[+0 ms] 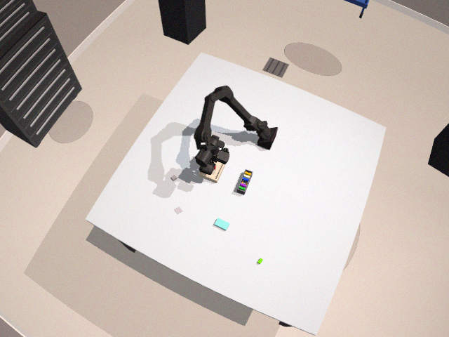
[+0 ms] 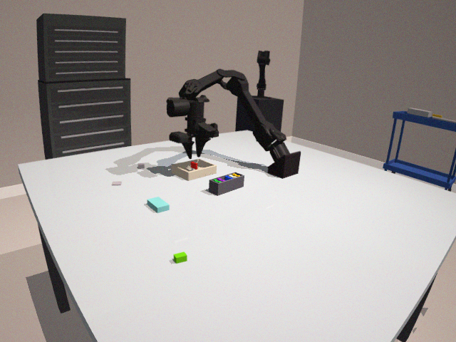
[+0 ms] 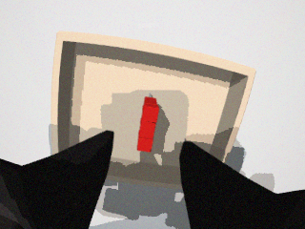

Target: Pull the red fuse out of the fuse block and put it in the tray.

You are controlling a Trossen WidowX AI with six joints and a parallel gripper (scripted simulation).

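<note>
Right now my gripper tip is 3 cm above the red fuse. Round my gripper tip: beige tray (5 cm below); cyan block (23 cm ahead, 20 cm to the left, 5 cm below); small green block (29 cm ahead, 45 cm to the left, 5 cm below).
</note>
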